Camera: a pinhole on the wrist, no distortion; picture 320 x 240 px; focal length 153.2 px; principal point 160.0 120.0 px. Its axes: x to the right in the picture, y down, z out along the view. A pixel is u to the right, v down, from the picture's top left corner.
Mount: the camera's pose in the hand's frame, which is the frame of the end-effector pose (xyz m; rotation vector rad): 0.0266 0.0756 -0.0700 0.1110 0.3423 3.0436
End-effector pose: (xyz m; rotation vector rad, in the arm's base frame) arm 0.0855 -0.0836 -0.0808 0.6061 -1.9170 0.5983
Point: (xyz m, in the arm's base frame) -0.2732 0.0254 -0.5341
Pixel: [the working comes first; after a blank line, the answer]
In the camera's frame: 0.3715 -0.1789 0.4403

289.3 57.7
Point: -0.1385 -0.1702 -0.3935
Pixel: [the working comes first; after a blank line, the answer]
In the camera's frame: 0.2425 0.0565 0.3761

258.8 143.0
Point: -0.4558 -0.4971 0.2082
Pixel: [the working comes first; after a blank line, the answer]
In the camera's frame: -0.4707 0.1743 0.5928

38.4 165.0
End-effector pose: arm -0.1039 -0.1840 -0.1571 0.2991 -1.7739 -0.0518
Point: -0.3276 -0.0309 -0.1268
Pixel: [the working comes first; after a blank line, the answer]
In the camera's frame: 0.0159 -0.0560 0.2790

168.7 89.2
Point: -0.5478 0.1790 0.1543
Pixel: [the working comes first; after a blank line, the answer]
In the camera's frame: -0.2126 -0.3341 0.4840

92.7 14.2
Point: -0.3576 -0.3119 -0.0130
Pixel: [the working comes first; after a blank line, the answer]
In the camera's frame: -0.1799 0.1774 0.2780

60.9 217.8
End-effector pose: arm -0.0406 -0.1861 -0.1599 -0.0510 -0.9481 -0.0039
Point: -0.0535 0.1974 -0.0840
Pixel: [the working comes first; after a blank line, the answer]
In the camera's frame: 0.0000 -0.2660 0.2074

outside the picture
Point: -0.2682 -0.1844 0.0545
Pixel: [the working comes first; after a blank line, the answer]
In the camera's frame: 0.0019 0.1704 0.3510

160.8 194.4
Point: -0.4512 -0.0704 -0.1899
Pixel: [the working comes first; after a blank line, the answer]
In the camera's frame: 0.3140 0.0776 0.3639

292.2 152.7
